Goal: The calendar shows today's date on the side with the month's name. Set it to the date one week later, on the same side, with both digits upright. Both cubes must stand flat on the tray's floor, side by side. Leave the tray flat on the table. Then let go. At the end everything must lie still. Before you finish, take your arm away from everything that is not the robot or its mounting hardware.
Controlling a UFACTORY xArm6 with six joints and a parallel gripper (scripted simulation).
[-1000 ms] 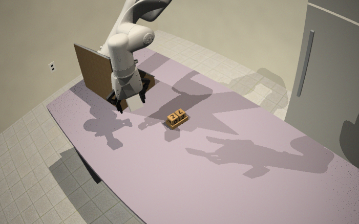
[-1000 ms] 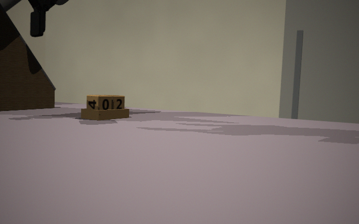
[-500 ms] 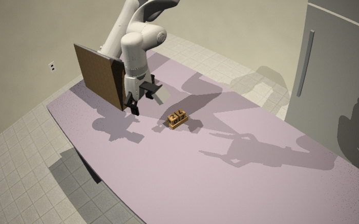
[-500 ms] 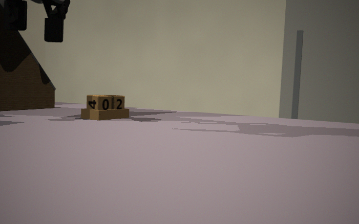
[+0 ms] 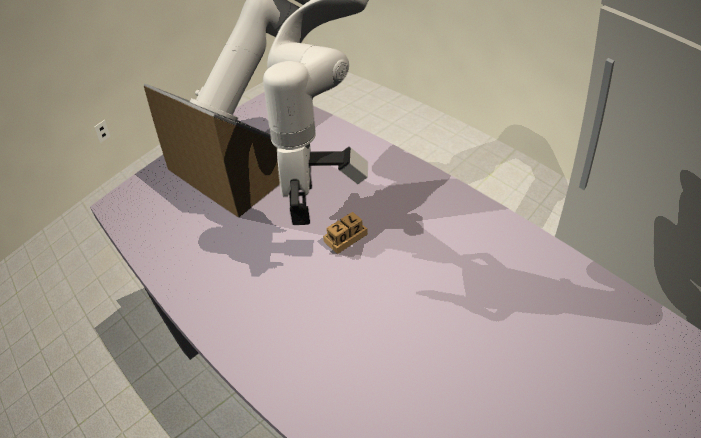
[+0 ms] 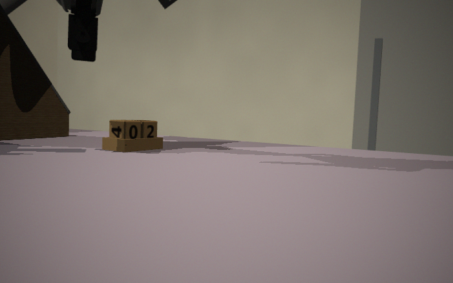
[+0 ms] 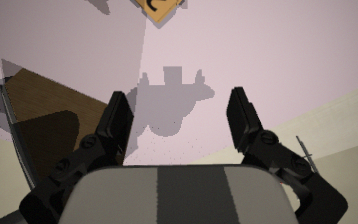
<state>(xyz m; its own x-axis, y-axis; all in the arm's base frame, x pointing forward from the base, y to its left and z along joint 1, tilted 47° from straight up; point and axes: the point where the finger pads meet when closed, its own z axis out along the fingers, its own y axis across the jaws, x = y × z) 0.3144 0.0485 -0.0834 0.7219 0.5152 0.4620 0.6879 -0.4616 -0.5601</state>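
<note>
Now: the cube 30 mm ahead of my hand, 50 mm to the left of it and 110 mm below it. Also, from my hand: wooden calendar tray 30 mm ahead, 70 mm to the left, 120 mm below.
</note>
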